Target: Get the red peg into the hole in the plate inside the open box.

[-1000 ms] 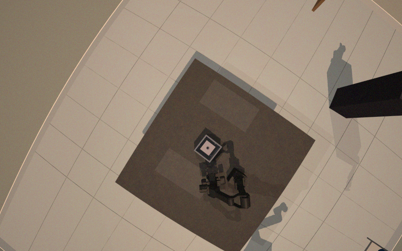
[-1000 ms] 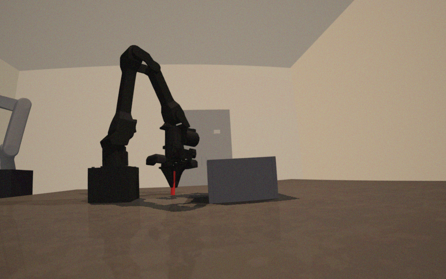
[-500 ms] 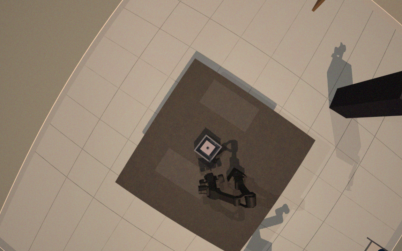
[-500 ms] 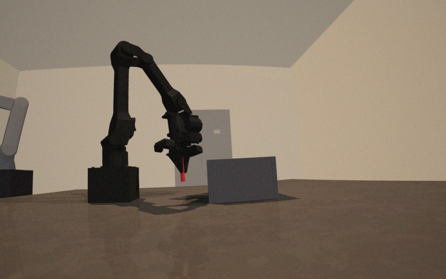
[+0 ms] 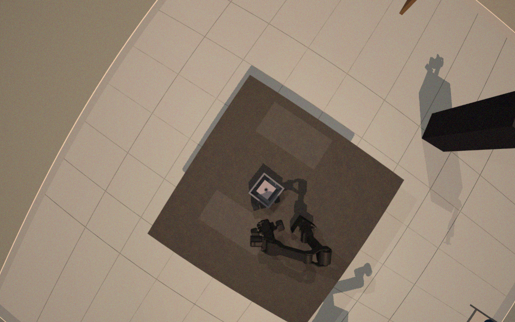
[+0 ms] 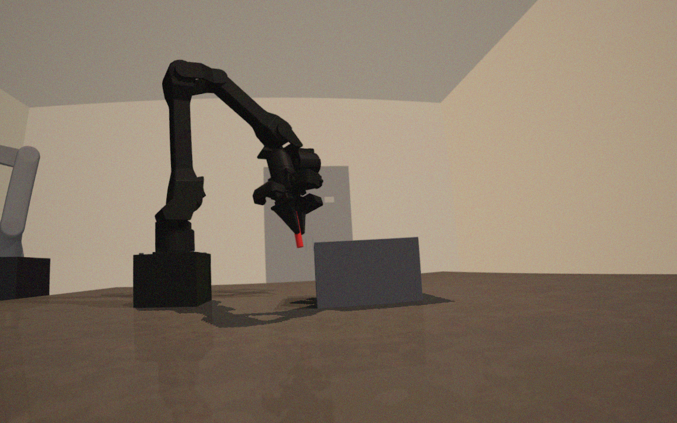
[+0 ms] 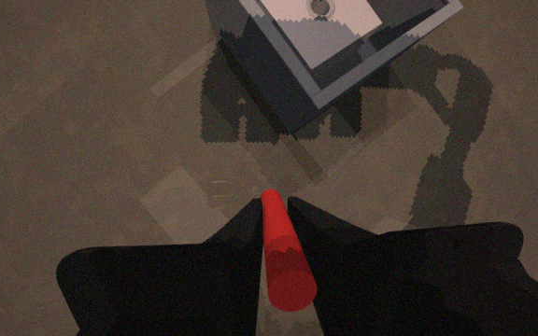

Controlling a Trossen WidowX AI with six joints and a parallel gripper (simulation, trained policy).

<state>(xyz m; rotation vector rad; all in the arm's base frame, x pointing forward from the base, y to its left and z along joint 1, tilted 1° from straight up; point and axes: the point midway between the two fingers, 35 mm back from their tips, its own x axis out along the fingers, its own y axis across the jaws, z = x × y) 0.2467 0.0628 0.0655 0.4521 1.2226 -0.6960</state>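
My gripper tip is now 160 mm to the left of the pale plate, 90 mm above it and 80 mm short of it. Also, from my gripper tip: red peg 10 mm to the left, 10 mm behind, 10 mm above; grey box 160 mm to the right, 110 mm below, 80 mm ahead.
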